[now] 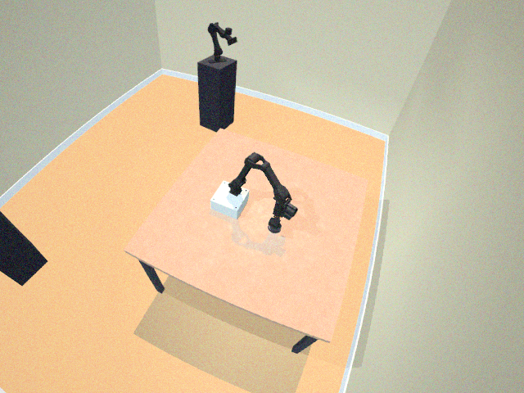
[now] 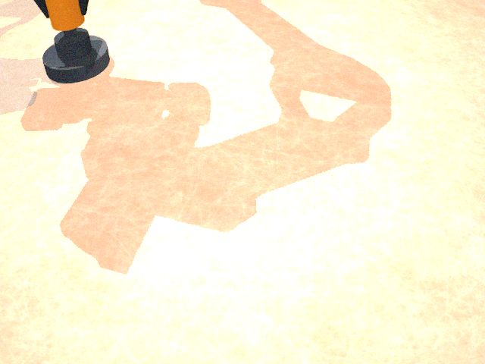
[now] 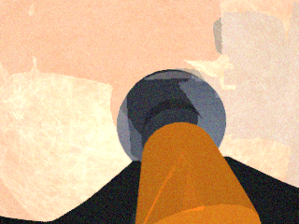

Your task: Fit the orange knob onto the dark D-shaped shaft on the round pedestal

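My gripper tip is 20 mm below the orange knob. From my gripper tip the other things lie so: round pedestal: 40 mm below.
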